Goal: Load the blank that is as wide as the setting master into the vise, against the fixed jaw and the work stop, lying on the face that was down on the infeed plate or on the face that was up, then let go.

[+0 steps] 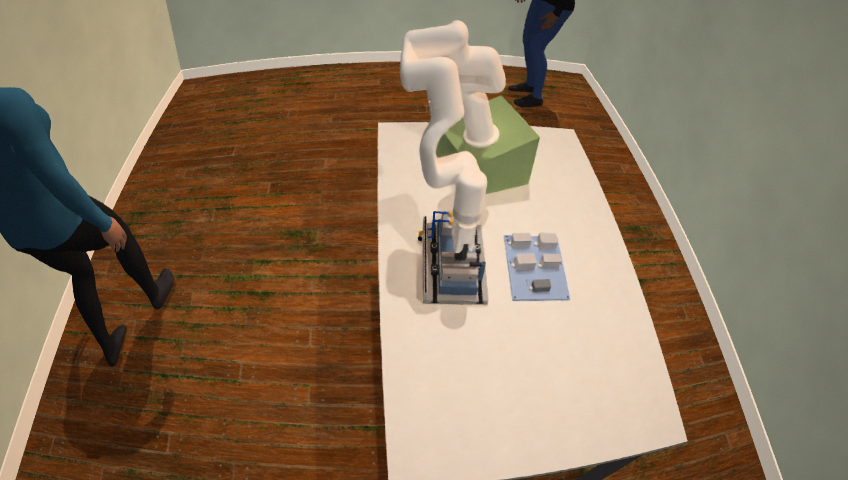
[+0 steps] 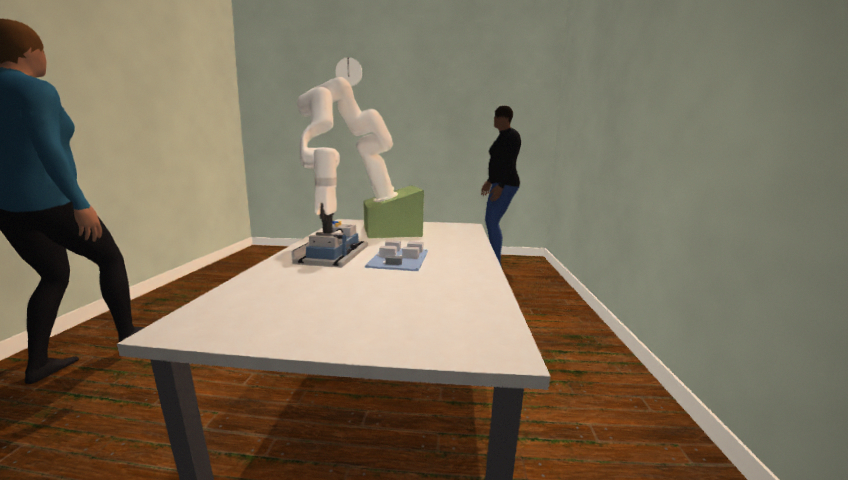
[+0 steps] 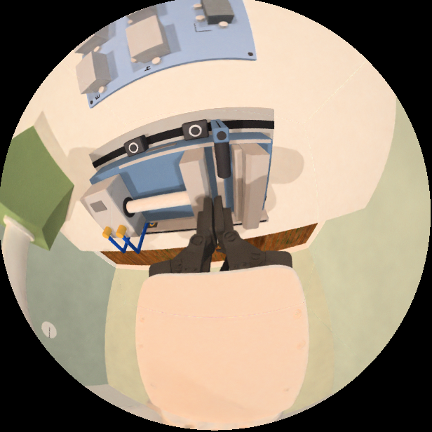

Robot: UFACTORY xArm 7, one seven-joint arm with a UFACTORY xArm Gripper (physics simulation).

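Seen in the pictures: gripper, fingertip midpoint: [image 1: 459, 258] [image 2: 327, 232]; arm's base, origin of the base link: [image 1: 481, 135] [image 2: 385, 198].
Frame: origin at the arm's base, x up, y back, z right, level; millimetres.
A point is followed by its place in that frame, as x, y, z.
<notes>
My gripper [image 1: 460, 256] {-75, -498, 37} [image 2: 327, 230] {-75, -498, 37} [image 3: 214, 206] is shut and empty, pointing down at the vise [image 1: 458, 287] {-117, -570, 31} [image 2: 324, 252] {-130, -567, 12} [image 3: 155, 175]. Its tips are over the moving jaw's [image 3: 194, 170] inner edge and the gap; contact is unclear. The fixed jaw [image 1: 460, 273] [image 3: 255, 185] stands across that gap, where no blank shows. The work stop [image 3: 222, 155], a blue arm with a black rod, reaches into it. Several light grey blanks [image 1: 525, 261] {-131, -434, -169} [image 2: 411, 252] {-143, -421, -266} [image 3: 147, 39] and the dark setting master [image 1: 540, 285] {-142, -511, -219} [image 2: 393, 260] {-150, -516, -229} [image 3: 218, 12] are on the blue infeed plate [image 1: 559, 292] {-167, -512, -289} [image 3: 230, 50].
The vise's screw [image 3: 157, 202] runs from an end block [image 3: 102, 200] to the moving jaw. Blue bent rods with yellow ends [image 3: 121, 231] stand by that block. The green robot base [image 1: 508, 163] {-46, -80, -102} [image 2: 393, 215] {-68, -95, -75} [image 3: 32, 185] is at the back. Two people stand beyond the table.
</notes>
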